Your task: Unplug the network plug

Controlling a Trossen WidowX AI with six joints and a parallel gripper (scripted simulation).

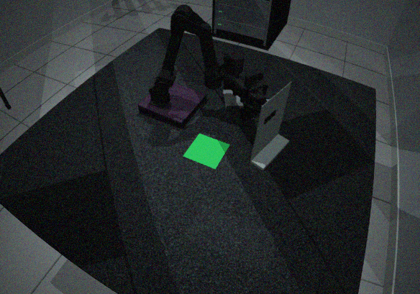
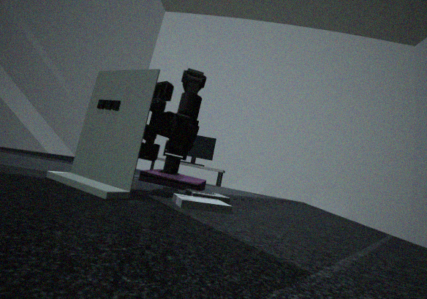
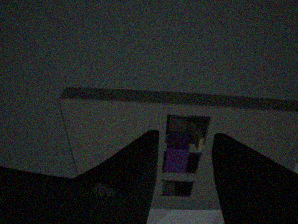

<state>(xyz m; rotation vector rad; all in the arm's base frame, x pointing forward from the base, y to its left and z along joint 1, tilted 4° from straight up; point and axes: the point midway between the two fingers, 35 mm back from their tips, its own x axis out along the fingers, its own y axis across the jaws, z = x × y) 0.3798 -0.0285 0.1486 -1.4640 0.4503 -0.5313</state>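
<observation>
Right now my gripper tip is right at the purple plug. Also, from my gripper tip: upright grey panel 6 cm below, 2 cm to the right, 2 cm ahead; green marked square 17 cm behind, 16 cm below, 9 cm to the right.
</observation>
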